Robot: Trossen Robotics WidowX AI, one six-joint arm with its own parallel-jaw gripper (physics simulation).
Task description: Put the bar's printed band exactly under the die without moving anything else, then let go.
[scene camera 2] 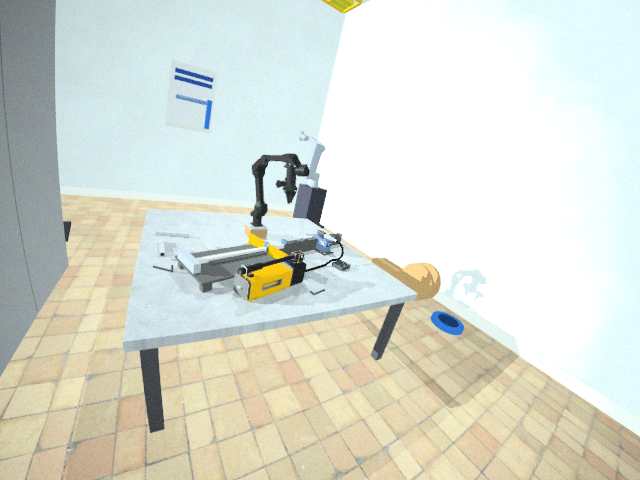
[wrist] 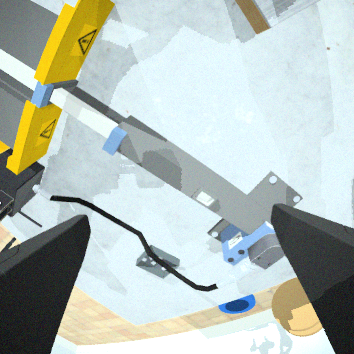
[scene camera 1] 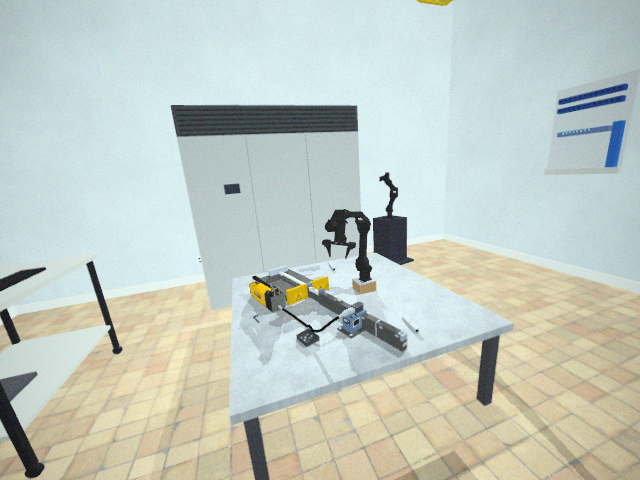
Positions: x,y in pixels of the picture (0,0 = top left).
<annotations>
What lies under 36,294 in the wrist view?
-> My gripper.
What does my gripper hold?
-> Nothing.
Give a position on a pale bar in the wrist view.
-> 60,97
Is my gripper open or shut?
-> Open.
</annotations>
